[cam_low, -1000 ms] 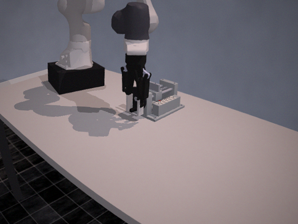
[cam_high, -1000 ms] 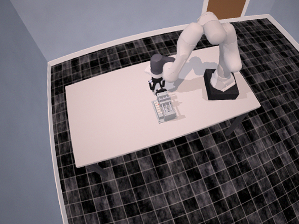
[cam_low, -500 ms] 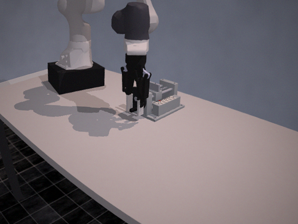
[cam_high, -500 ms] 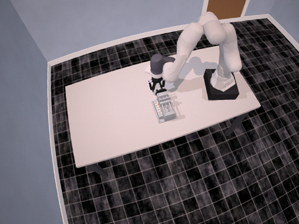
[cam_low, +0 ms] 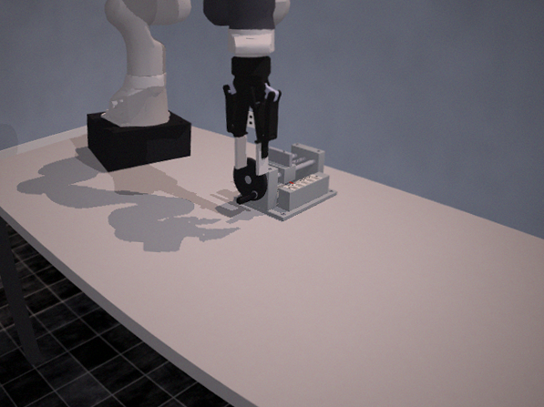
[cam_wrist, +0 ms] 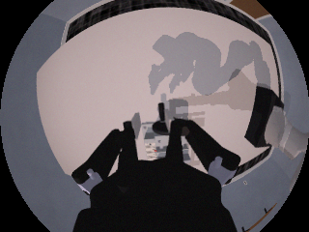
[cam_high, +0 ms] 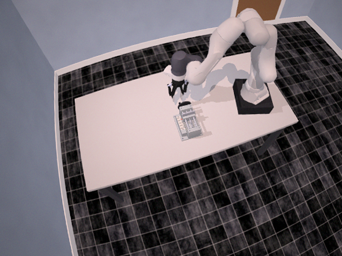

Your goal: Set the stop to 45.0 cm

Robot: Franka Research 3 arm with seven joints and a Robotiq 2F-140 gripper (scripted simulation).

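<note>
Right now the black handwheel is 90 mm below my hand, 20 mm to the left of it and 20 mm behind it. From my hand the other things lie so: grey stop fixture 120 mm to the left, 60 mm below, 20 mm behind.
</note>
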